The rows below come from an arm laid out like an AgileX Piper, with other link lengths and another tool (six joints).
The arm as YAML. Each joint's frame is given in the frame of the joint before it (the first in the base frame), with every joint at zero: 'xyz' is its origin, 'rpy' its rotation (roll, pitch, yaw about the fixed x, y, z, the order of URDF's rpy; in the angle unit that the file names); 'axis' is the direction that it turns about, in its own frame. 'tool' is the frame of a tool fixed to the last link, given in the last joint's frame.
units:
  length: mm
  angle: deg
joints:
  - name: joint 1
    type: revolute
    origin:
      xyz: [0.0, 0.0, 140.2]
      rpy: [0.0, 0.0, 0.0]
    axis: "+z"
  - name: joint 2
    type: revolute
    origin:
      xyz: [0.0, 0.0, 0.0]
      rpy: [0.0, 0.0, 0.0]
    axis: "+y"
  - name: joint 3
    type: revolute
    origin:
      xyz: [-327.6, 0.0, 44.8]
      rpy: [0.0, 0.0, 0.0]
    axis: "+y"
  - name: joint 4
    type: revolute
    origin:
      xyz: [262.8, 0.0, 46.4]
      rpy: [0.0, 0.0, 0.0]
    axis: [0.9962, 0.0, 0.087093]
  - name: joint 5
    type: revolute
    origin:
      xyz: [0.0, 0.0, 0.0]
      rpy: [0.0, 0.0, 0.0]
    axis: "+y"
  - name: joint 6
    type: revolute
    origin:
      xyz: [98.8, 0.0, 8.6]
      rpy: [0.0, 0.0, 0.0]
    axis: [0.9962, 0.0, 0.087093]
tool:
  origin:
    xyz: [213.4, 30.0, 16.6]
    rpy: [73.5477, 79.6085, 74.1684]
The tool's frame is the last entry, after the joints.
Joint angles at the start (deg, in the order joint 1, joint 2, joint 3, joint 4, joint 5, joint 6):
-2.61 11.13 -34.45 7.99 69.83 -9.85
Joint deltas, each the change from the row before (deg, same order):
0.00 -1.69 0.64 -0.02 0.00 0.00
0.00 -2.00 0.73 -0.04 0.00 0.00
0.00 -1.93 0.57 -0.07 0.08 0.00
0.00 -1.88 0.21 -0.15 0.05 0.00
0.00 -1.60 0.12 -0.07 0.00 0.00
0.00 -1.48 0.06 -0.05 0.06 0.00
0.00 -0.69 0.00 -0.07 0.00 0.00
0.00 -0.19 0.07 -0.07 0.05 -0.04
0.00 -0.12 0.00 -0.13 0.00 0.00
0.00 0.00 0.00 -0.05 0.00 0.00
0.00 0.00 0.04 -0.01 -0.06 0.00
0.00 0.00 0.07 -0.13 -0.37 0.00
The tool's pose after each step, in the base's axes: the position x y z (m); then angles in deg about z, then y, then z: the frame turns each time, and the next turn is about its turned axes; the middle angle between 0 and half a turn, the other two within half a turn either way. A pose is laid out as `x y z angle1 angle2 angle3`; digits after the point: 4 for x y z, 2 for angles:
0.1377 0.0638 0.1861 7.61 131.94 9.50
0.1355 0.0637 0.1850 7.36 130.70 9.16
0.1334 0.0635 0.1845 7.09 129.45 8.79
0.1317 0.0628 0.1867 6.70 127.87 8.29
0.1304 0.0625 0.1893 6.44 126.42 7.92
0.1289 0.0623 0.1918 6.23 125.08 7.60
0.1283 0.0620 0.1932 6.08 124.41 7.41
0.1281 0.0617 0.1928 5.99 124.35 7.28
0.1280 0.0610 0.1929 5.83 124.25 7.14
0.1280 0.0608 0.1929 5.78 124.25 7.09
0.1282 0.0607 0.1928 5.76 124.23 7.08
0.1294 0.0599 0.1938 5.56 123.95 6.94

